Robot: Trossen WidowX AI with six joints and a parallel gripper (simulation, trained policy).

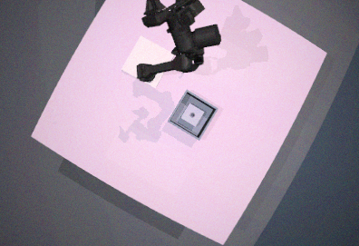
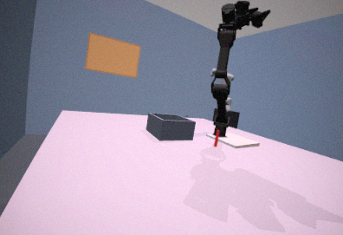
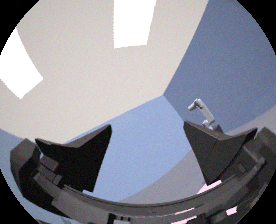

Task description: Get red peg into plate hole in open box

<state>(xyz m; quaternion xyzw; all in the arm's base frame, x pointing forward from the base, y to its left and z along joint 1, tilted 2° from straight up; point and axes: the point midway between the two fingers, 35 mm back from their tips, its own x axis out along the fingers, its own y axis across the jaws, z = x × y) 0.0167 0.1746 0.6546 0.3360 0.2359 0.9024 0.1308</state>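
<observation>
My gripper tip is now 650 mm above the red peg, 130 mm short of it and 40 mm to the left of it. Also, from my gripper tip: grey box (660 mm below, 310 mm ahead, 210 mm to the right); pale plate (640 mm below, 310 mm ahead, 210 mm to the right).
</observation>
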